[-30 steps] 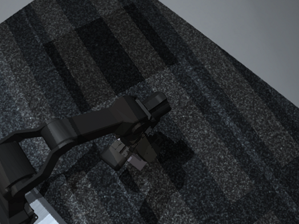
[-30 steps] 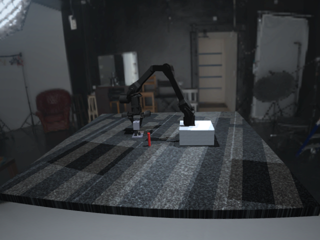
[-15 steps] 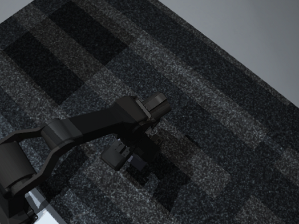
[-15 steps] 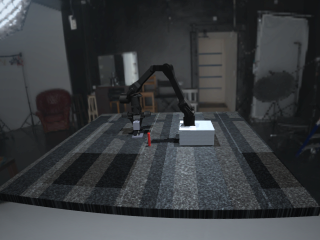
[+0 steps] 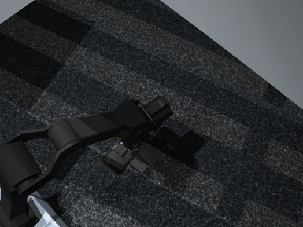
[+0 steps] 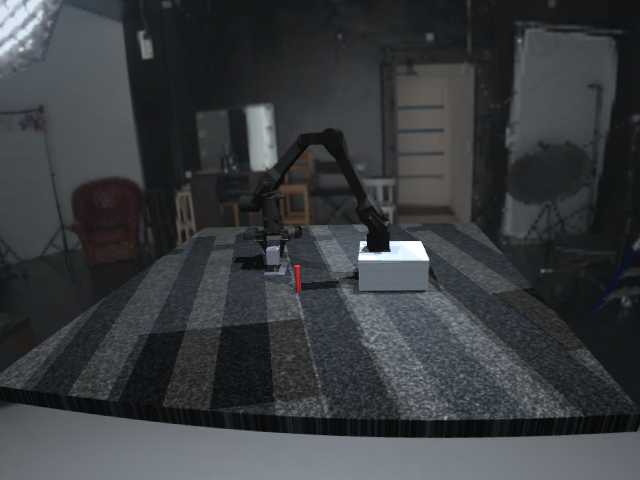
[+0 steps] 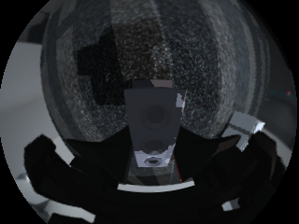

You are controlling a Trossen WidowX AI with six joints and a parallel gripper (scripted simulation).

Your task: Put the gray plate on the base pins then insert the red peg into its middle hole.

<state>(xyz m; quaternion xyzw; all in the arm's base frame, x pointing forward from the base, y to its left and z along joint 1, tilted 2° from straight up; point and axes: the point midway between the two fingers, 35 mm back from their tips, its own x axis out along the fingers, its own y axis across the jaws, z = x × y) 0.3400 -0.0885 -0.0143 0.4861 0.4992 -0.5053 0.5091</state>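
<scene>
The gray base is 4 cm below my gripper tip. The rest, counted from my gripper tip: gray plate 3 cm above; then red peg 18 cm to the left, 10 cm behind, 1 cm below.
</scene>
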